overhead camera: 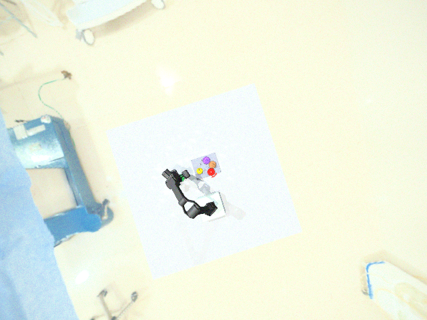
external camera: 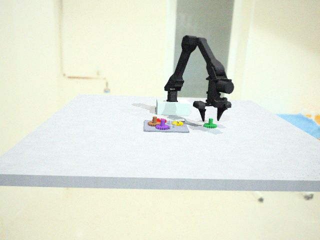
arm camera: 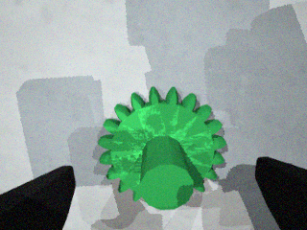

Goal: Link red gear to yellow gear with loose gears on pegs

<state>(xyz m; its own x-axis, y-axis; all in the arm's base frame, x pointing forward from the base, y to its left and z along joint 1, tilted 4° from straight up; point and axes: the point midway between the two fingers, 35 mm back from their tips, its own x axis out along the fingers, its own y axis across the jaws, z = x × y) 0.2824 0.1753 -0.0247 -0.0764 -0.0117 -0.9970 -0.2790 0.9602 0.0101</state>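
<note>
Now: the green gear 1 cm below my gripper tip. From my gripper tip the other things lie so: red gear (3 cm behind, 25 cm to the right, 1 cm below); grey board (3 cm ahead, 23 cm to the right, 2 cm below); yellow gear (1 cm ahead, 17 cm to the right, 1 cm below).
</note>
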